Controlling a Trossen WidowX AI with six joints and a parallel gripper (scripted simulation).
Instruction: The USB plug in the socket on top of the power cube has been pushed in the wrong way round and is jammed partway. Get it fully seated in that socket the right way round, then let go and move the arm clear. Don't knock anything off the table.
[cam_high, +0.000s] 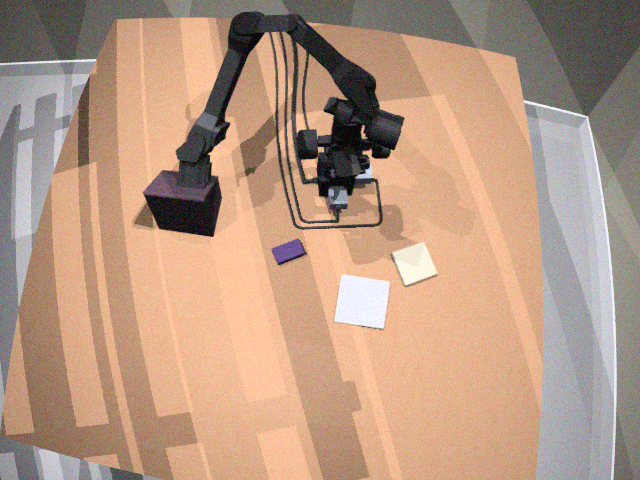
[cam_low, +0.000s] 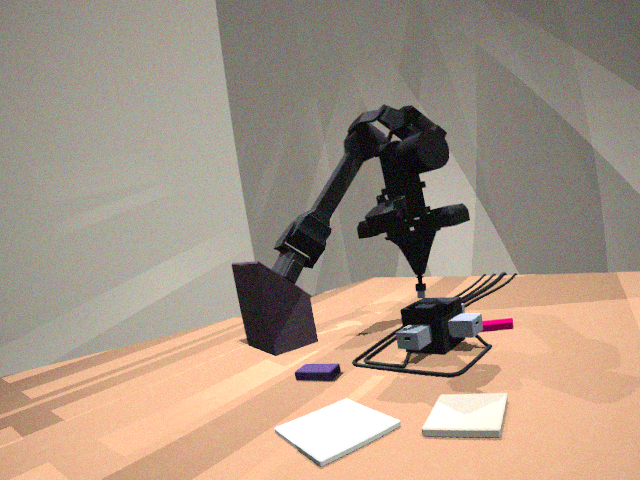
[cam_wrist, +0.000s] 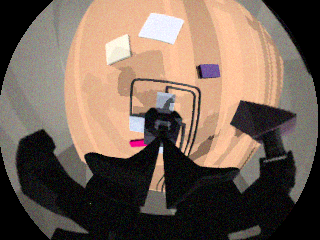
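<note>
The USB socket is 60 mm below my gripper tip. Round my gripper tip: purple block (170 mm to the right, 120 mm below, 80 mm behind); grey USB plug (20 mm below); pink block (130 mm to the left, 120 mm below, 50 mm ahead).
</note>
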